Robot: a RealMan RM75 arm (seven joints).
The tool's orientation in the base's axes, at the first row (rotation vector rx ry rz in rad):
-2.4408, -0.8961, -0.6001
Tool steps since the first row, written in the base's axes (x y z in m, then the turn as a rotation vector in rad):
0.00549, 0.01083, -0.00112, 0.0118, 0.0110, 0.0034
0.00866, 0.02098, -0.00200, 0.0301, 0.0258, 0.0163
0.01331, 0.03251, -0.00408, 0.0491, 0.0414, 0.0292
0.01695, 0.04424, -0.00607, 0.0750, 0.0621, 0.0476
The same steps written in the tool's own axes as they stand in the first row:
0.00837, -0.00327, 0.00824, 0.0153, -0.0003, 0.0062
0.01493, -0.00774, 0.01537, 0.0420, -0.0014, 0.0086
0.02253, -0.01180, 0.02457, 0.0696, -0.0025, 0.0115
0.02958, -0.01671, 0.03357, 0.1073, -0.0039, 0.0146

